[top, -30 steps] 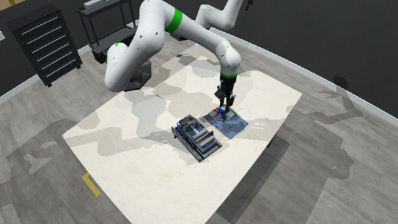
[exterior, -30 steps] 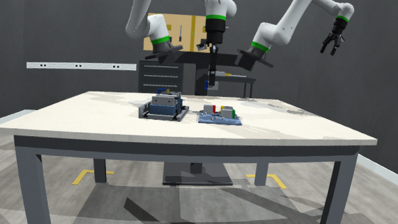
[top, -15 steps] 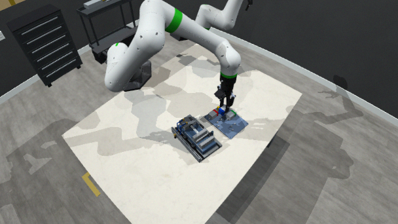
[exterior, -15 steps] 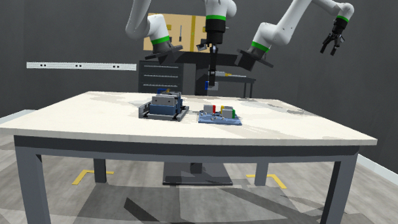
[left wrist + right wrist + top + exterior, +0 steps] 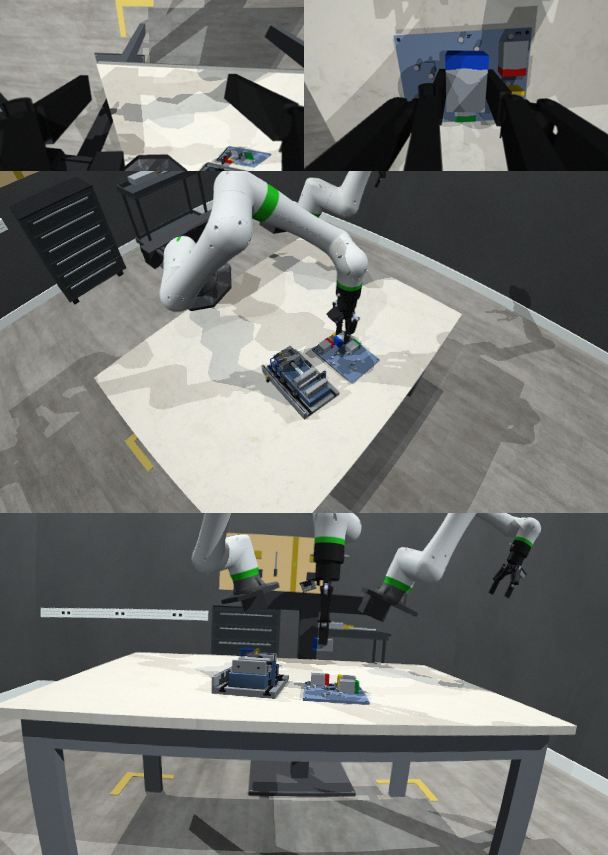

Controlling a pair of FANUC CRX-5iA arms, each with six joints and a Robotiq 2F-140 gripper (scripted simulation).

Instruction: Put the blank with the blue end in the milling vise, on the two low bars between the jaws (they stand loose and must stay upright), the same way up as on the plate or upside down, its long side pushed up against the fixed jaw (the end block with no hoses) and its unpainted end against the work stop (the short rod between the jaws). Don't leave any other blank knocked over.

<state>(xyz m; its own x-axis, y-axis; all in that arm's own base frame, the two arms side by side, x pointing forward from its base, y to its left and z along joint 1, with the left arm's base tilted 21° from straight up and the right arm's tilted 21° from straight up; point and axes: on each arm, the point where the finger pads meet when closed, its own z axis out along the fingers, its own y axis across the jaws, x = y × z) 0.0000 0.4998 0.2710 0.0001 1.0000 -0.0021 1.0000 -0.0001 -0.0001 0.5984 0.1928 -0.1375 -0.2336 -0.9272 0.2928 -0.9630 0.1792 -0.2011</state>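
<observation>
The moving jaw lies 10 mm behind my right hand, 210 mm to the right of it and 110 mm below it. The rest, counted from my right hand: blue-ended blank 30 mm below; then green-ended blank 10 mm ahead, 90 mm to the left, 160 mm below; then red-ended blank 90 mm behind, 10 mm to the left, 160 mm below.
</observation>
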